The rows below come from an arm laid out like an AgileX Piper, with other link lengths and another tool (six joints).
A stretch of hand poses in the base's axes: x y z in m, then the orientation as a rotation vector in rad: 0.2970, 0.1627, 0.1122, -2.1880, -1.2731, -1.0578; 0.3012, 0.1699, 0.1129, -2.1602, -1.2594, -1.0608; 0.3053, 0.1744, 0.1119, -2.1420, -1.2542, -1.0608; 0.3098, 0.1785, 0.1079, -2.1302, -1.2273, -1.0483; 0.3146, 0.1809, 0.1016, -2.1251, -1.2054, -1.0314; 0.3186, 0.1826, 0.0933, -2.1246, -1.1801, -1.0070; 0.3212, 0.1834, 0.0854, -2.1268, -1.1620, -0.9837; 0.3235, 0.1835, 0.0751, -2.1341, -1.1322, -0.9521; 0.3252, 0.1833, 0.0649, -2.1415, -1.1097, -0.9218; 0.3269, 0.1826, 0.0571, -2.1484, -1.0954, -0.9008; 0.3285, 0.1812, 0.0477, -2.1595, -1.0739, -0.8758; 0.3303, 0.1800, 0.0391, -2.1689, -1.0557, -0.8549; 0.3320, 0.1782, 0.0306, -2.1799, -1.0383, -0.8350
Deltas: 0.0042, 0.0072, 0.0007, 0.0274, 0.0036, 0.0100; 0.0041, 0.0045, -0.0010, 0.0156, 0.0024, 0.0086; 0.0045, 0.0041, -0.0040, 0.0231, 0.0185, -0.0004; 0.0048, 0.0024, -0.0063, 0.0151, 0.0198, -0.0011; 0.0040, 0.0017, -0.0083, 0.0132, 0.0263, -0.0032; 0.0026, 0.0008, -0.0079, 0.0070, 0.0229, -0.0021; 0.0023, 0.0001, -0.0103, 0.0090, 0.0329, -0.0079; 0.0017, -0.0002, -0.0102, 0.0046, 0.0294, -0.0052; 0.0017, -0.0007, -0.0078, 0.0009, 0.0199, -0.0041; 0.0016, -0.0014, -0.0094, 0.0010, 0.0251, -0.0087; 0.0018, -0.0012, -0.0086, 0.0006, 0.0210, -0.0076; 0.0017, -0.0018, -0.0085, -0.0012, 0.0199, -0.0084
